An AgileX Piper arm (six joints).
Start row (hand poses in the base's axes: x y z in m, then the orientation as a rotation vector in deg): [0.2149, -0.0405, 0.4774, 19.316, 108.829, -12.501]
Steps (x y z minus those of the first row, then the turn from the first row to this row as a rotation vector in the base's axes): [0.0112, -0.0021, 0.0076, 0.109, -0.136, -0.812]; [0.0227, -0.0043, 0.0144, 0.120, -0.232, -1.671]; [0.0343, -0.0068, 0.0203, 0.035, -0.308, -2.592]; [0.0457, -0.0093, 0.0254, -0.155, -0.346, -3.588]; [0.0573, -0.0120, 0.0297, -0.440, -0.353, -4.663]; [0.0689, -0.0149, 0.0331, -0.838, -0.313, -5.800]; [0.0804, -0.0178, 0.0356, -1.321, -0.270, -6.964]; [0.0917, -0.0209, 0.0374, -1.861, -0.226, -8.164]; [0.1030, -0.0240, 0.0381, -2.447, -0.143, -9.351]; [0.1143, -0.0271, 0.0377, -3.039, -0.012, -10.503]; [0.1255, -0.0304, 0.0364, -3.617, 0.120, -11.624]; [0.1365, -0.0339, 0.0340, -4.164, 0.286, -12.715]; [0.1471, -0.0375, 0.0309, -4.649, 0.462, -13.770]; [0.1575, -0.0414, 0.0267, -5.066, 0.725, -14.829]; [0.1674, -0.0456, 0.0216, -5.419, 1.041, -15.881]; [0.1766, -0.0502, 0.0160, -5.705, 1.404, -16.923]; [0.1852, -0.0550, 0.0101, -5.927, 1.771, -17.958]
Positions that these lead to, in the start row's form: [0.2261, -0.0426, 0.4850, 20.173, 108.604, -12.913]; [0.2376, -0.0448, 0.4918, 21.005, 108.391, -13.456]; [0.2492, -0.0473, 0.4977, 21.830, 108.168, -14.135]; [0.2606, -0.0498, 0.5028, 22.653, 107.949, -14.970]; [0.2722, -0.0525, 0.5071, 23.485, 107.724, -15.953]; [0.2838, -0.0554, 0.5105, 24.297, 107.508, -17.094]; [0.2953, -0.0583, 0.5130, 25.074, 107.266, -18.332]; [0.3066, -0.0614, 0.5148, 25.846, 106.999, -19.648]; [0.3179, -0.0645, 0.5155, 26.571, 106.753, -21.006]; [0.3292, -0.0676, 0.5151, 27.256, 106.548, -22.357]; [0.3404, -0.0709, 0.5138, 27.919, 106.343, -23.674]; [0.3514, -0.0744, 0.5114, 28.573, 106.172, -24.950]; [0.3620, -0.0780, 0.5083, 29.234, 106.022, -26.147]; [0.3724, -0.0819, 0.5041, 29.943, 105.961, -27.305]; [0.3823, -0.0861, 0.4990, 30.687, 105.957, -28.412]; [0.3915, -0.0907, 0.4934, 31.468, 106.006, -29.463]; [0.4001, -0.0955, 0.4875, 32.287, 106.066, -30.452]
